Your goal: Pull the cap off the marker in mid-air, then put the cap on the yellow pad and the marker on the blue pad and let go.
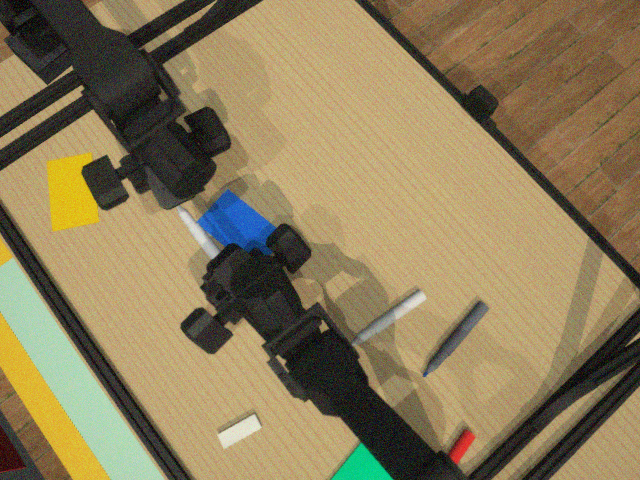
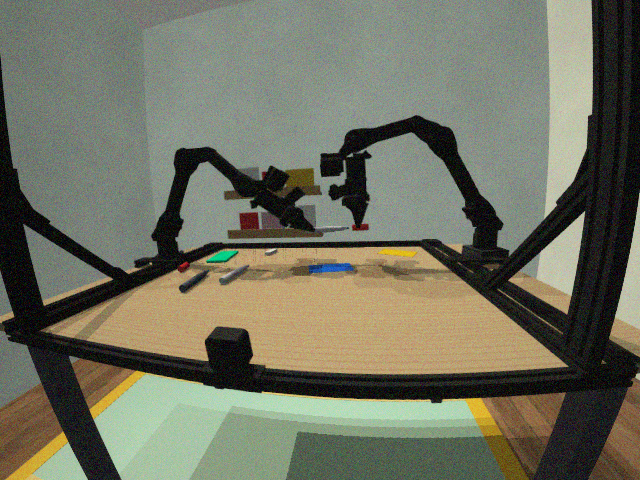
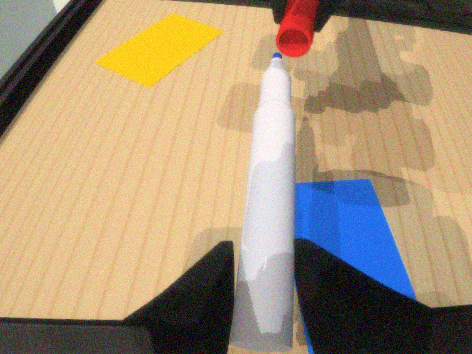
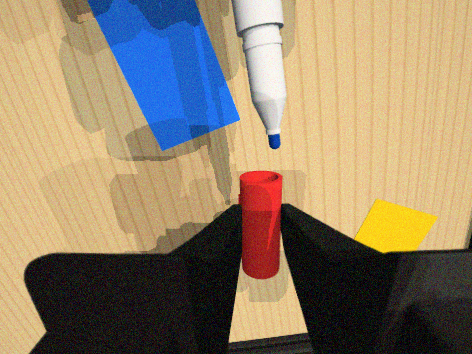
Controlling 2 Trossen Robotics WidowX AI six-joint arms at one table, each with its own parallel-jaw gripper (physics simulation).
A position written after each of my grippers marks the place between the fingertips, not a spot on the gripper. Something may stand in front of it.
In view: my left gripper (image 1: 219,260), my right gripper (image 1: 169,182), a white marker (image 1: 197,231), a white pen (image 1: 417,298), a blue pad (image 1: 229,220) and a yellow pad (image 1: 71,202).
The white marker is seen too in image 3 (image 3: 264,297). My left gripper also shows in image 2 (image 2: 315,230) and in image 3 (image 3: 263,252). My right gripper shows as well in image 2 (image 2: 358,227) and in image 4 (image 4: 260,213). Image 3 misses the white pen: it is out of frame. Image 4 misses the white pen: it is out of frame.
